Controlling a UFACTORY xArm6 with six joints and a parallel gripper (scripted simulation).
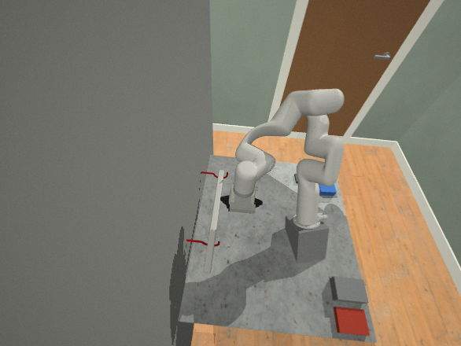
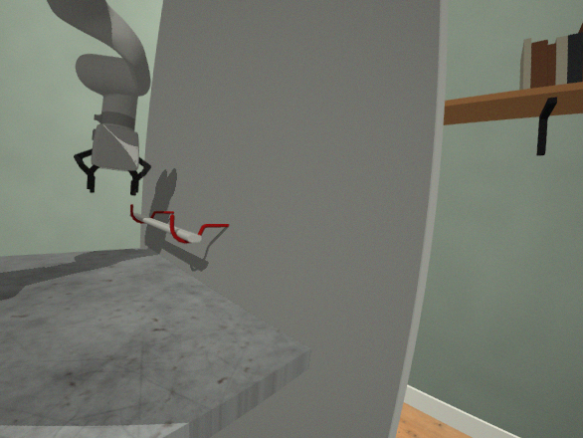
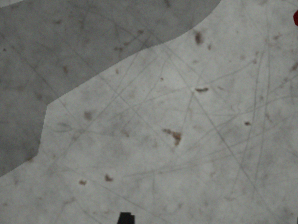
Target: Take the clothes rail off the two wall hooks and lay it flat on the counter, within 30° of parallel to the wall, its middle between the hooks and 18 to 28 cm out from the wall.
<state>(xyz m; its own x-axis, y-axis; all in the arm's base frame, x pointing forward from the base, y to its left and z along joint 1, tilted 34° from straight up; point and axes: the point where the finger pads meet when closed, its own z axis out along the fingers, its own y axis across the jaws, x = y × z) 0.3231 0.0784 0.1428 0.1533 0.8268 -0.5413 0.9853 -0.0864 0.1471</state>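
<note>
Right now the clothes rail is 110 mm ahead of my hand, 80 mm below it and 20 mm to the right of it. Also, from my hand: grey wall: 220 mm ahead, 180 mm above, 70 mm to the right; then blue block: 550 mm behind, 220 mm below, 210 mm to the right; then grey box: 470 mm behind, 310 mm to the left, 220 mm below.
</note>
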